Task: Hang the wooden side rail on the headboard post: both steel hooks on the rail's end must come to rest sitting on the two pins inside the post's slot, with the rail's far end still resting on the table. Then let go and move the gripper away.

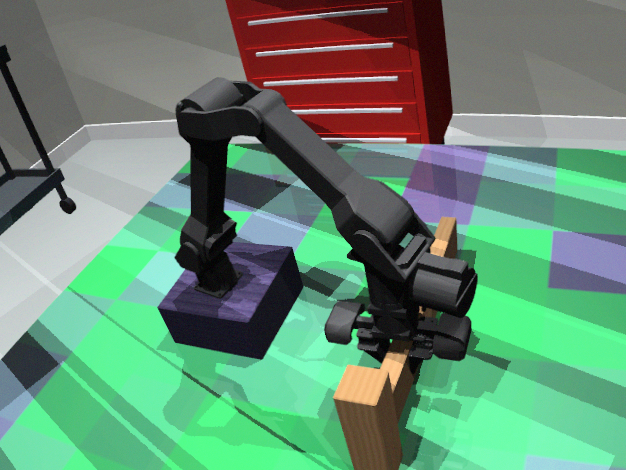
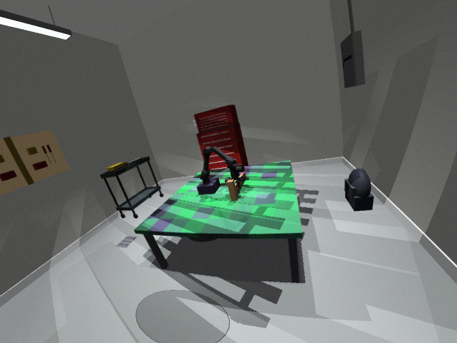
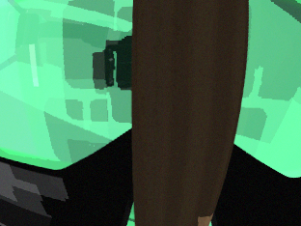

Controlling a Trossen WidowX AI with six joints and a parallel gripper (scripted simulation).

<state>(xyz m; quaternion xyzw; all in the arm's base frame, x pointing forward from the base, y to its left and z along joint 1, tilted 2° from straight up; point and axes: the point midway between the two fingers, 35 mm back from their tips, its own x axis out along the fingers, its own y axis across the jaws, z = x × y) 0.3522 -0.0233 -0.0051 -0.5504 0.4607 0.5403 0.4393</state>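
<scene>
Right now the wooden headboard post is 20 mm ahead of my gripper tip, 130 mm to the right of it and 40 mm above it.
</scene>
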